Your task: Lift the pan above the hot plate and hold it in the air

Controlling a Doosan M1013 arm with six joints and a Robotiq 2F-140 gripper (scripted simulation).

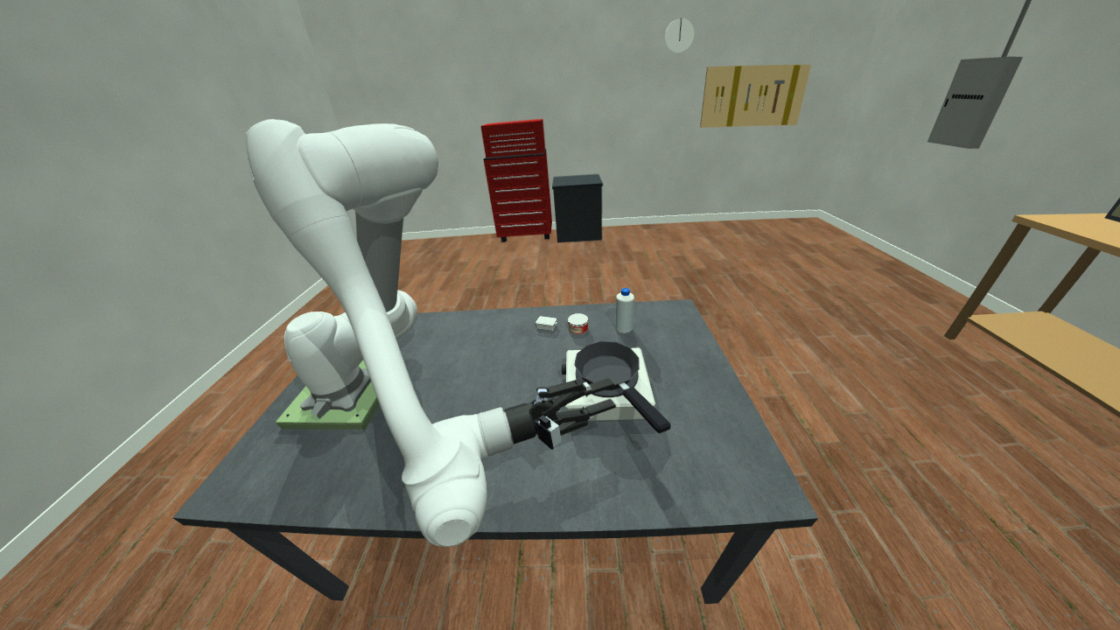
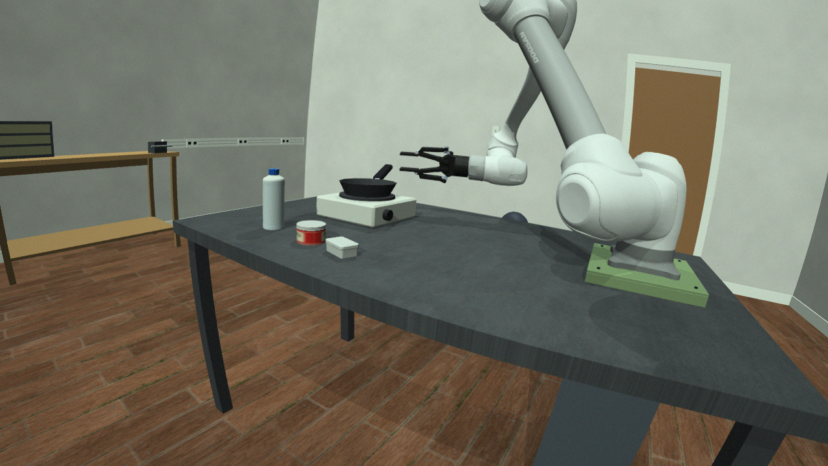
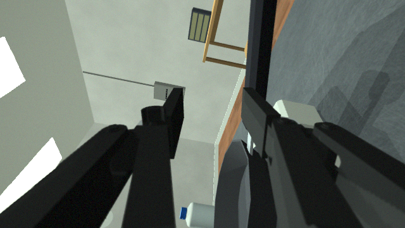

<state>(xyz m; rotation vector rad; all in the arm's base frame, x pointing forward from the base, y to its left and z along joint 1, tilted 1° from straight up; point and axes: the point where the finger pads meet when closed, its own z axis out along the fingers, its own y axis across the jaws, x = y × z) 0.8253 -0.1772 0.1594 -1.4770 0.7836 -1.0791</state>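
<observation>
The black pan is 5 cm ahead of my hand, 14 cm to the left of it and 8 cm below it. Round my hand: small white box: 18 cm behind, 54 cm to the left, 17 cm below; hot plate: 1 cm ahead, 19 cm to the left, 15 cm below; white bottle: 12 cm ahead, 51 cm to the left, 10 cm below.
</observation>
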